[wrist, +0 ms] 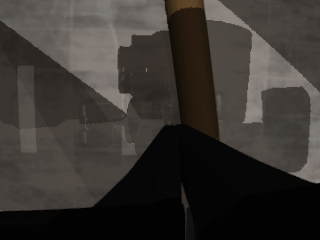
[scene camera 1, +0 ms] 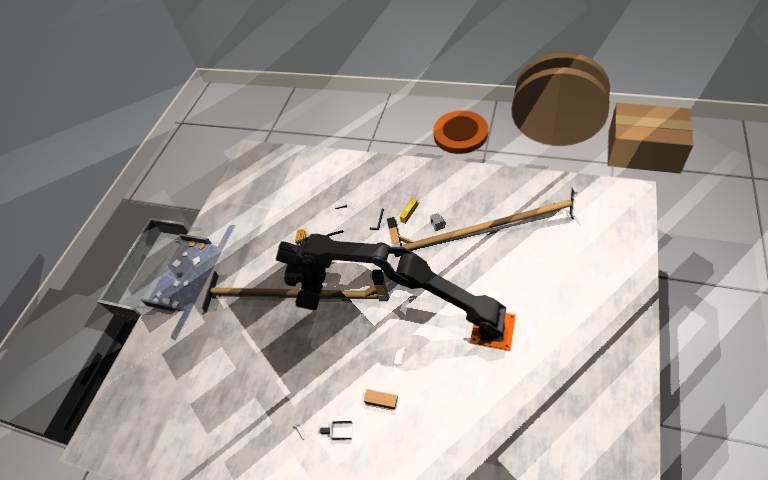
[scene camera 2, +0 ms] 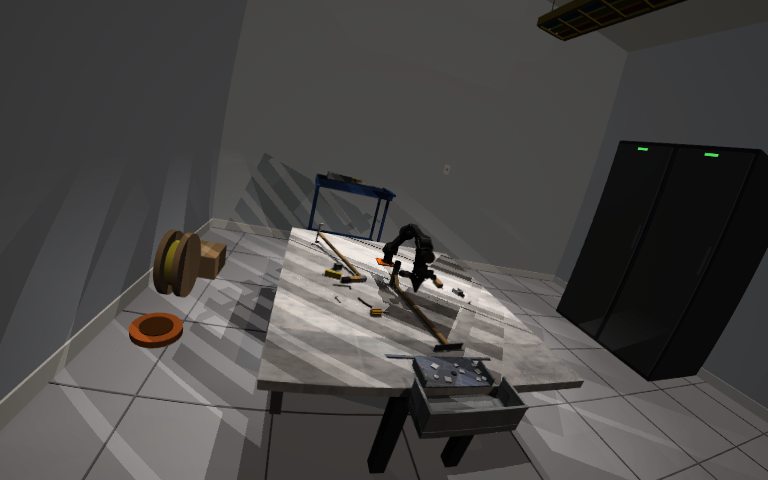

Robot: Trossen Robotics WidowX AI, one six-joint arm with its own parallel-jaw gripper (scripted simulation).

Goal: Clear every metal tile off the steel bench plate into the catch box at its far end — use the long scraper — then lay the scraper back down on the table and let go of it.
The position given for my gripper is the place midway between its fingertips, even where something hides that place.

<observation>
My gripper (scene camera 1: 313,291) is shut, holding nothing. Further things: a long scraper (scene camera 1: 211,290).
The long scraper also shows in scene camera 2 (scene camera 2: 394,281). My gripper also shows in the wrist view (wrist: 174,135).
</observation>
